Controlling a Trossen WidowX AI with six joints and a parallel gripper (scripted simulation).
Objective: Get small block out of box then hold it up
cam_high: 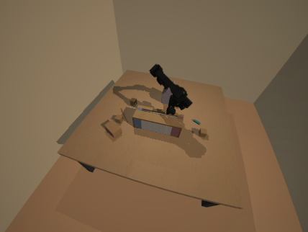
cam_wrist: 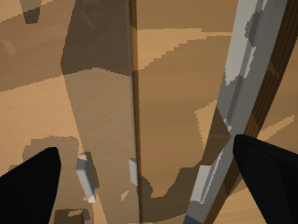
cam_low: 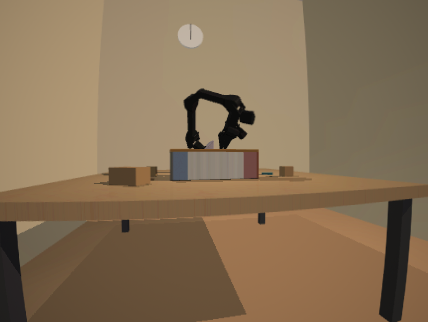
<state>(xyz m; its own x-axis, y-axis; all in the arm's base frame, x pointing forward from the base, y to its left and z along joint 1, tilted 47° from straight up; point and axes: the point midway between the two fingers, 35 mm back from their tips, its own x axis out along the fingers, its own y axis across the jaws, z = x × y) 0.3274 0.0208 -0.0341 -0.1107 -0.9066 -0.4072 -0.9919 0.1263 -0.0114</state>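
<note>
Right now my gripper tip is 50 mm to the left of the brown block, 50 mm above it and 40 mm short of it. The rest, counted from my gripper tip: clear-fronted box (70 mm to the right, 70 mm below, 20 mm ahead); teal piece (280 mm to the left, 130 mm below, 40 mm behind).
</note>
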